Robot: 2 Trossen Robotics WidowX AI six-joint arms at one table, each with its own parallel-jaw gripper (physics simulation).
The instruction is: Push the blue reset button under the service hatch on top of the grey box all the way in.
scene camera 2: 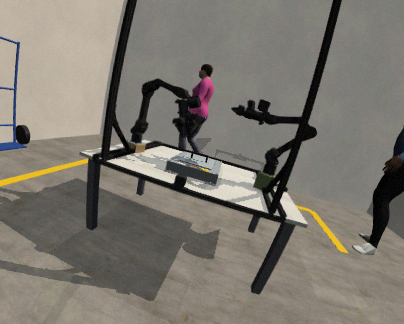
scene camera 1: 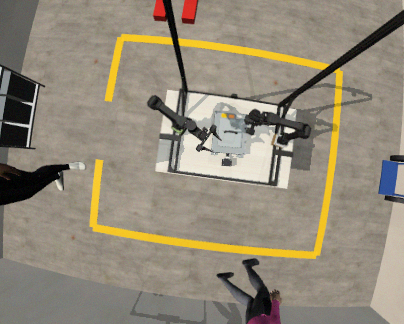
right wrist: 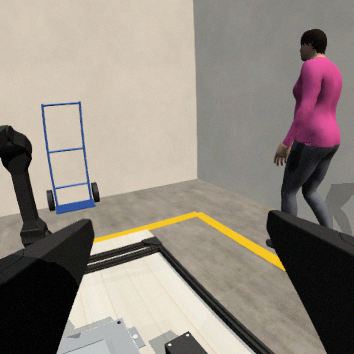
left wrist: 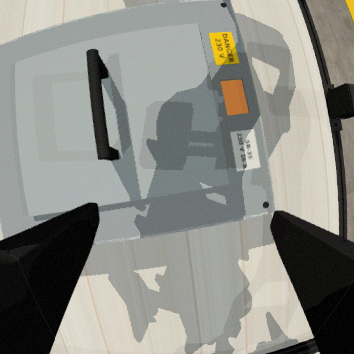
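Observation:
The grey box (scene camera 1: 217, 145) (scene camera 2: 192, 172) (left wrist: 120, 234) (right wrist: 112, 336) lies on the white table. Its service hatch (left wrist: 55, 180), a lighter panel with a black bar handle (scene camera 1: 230, 132) (left wrist: 96, 110), lies flat and closed on top. The blue reset button does not show; the area under the hatch is hidden. My left gripper (scene camera 1: 249, 125) (scene camera 2: 184, 132) (left wrist: 187, 216) is open and empty, pointing down above the box's edge. In the left wrist view the handle is up and left of the fingertips. My right gripper (scene camera 1: 215, 145) (scene camera 2: 233, 109) (right wrist: 180, 224) is open and empty, raised high above the table.
Yellow (left wrist: 223, 48), orange (left wrist: 234, 97) and white (left wrist: 245, 150) labels sit beside the hatch. A black block (scene camera 1: 227, 162) (right wrist: 185, 345) stands beside the box. A black frame (scene camera 1: 220, 177) (scene camera 2: 240, 206) edges the table, with tall posts. A person in pink (scene camera 2: 203, 92) (right wrist: 320, 102) stands beyond the table.

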